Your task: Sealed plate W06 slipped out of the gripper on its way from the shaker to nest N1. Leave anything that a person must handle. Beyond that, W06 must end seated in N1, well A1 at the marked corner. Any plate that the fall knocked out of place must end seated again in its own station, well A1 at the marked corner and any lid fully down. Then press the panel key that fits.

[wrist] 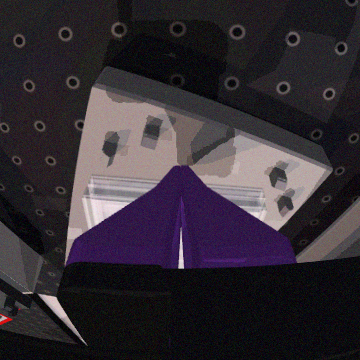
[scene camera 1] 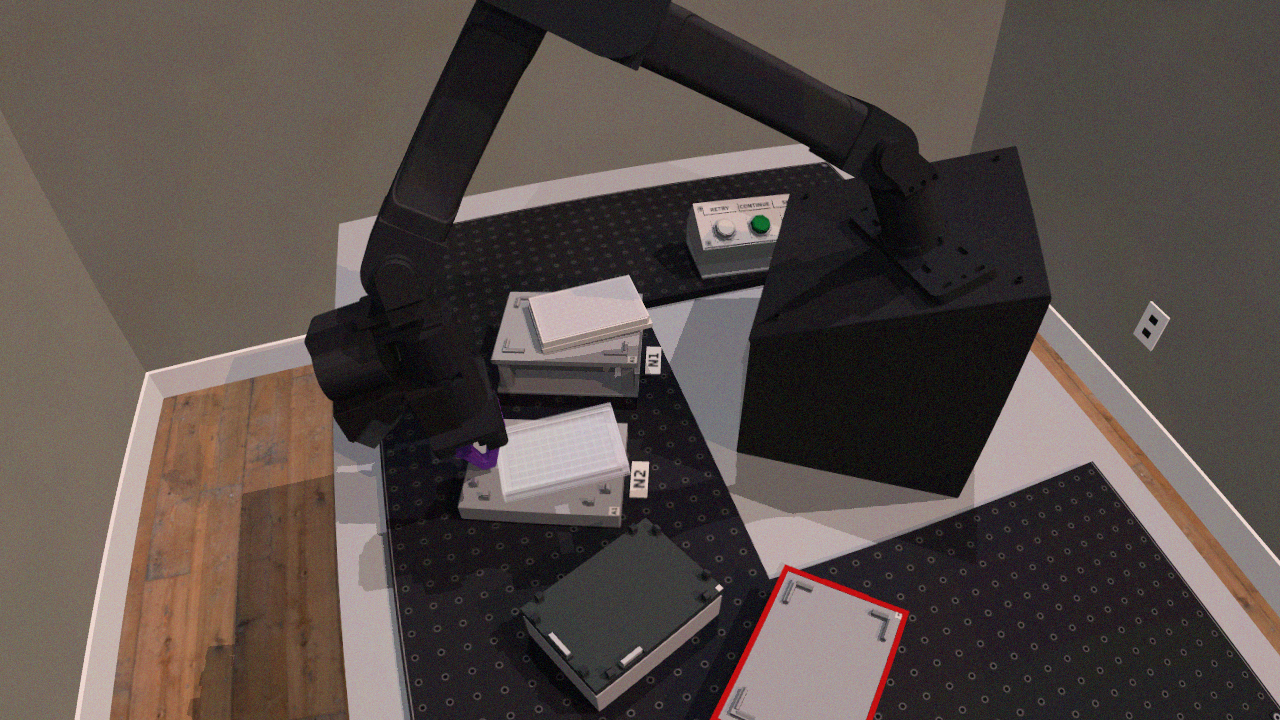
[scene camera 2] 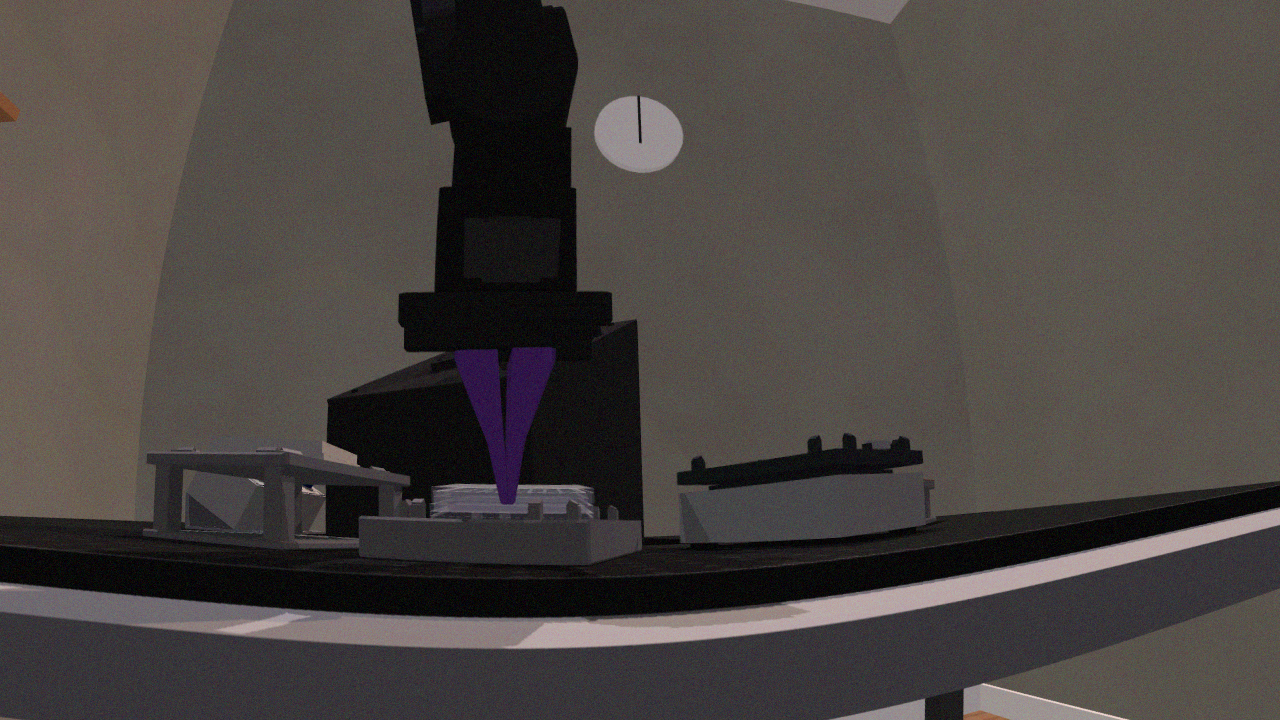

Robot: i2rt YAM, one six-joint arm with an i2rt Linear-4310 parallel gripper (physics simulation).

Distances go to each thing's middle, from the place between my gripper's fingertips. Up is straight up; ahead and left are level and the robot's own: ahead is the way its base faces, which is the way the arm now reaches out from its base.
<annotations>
Now: hand 6 cm past the nest n2 [scene camera 2: 583, 541] and 2 cm above it. The rest, counted from my hand: nest N1 [scene camera 2: 311, 471]: 16 cm to the right, 11 cm behind, 2 cm above; then dark-topped shaker [scene camera 1: 711, 611]: 19 cm to the left, 9 cm behind; then white sealed plate [scene camera 1: 567, 318]: 17 cm to the right, 14 cm behind, 3 cm above.
</annotations>
